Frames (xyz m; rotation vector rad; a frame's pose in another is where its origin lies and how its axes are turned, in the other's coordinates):
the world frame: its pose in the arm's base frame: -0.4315 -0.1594 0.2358 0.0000 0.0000 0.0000
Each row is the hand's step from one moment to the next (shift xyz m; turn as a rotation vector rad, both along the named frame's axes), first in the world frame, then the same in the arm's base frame.
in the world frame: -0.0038 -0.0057 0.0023 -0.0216 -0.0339 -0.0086
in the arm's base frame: -0.0038 -0.0057 0.0023 -0.0216 -0.0339 -0.0086
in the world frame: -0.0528 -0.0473 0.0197 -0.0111 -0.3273 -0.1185
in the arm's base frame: -0.0528 -0.0473 0.0197 -0.0111 -0.3273 -0.1185
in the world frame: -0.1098 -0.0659 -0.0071 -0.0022 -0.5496 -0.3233
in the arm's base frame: -0.1098 -0.0659 -0.0071 -0.0022 -0.5496 -0.3233
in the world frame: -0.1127 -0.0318 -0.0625 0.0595 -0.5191 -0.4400
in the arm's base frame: -0.1127 -0.0318 -0.0625 0.0595 -0.5191 -0.4400
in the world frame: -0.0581 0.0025 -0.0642 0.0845 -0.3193 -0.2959
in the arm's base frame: -0.0581 0.0025 -0.0642 0.0845 -0.3193 -0.2959
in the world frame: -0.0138 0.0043 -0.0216 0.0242 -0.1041 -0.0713
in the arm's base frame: -0.0138 0.0043 -0.0216 0.0242 -0.1041 -0.0713
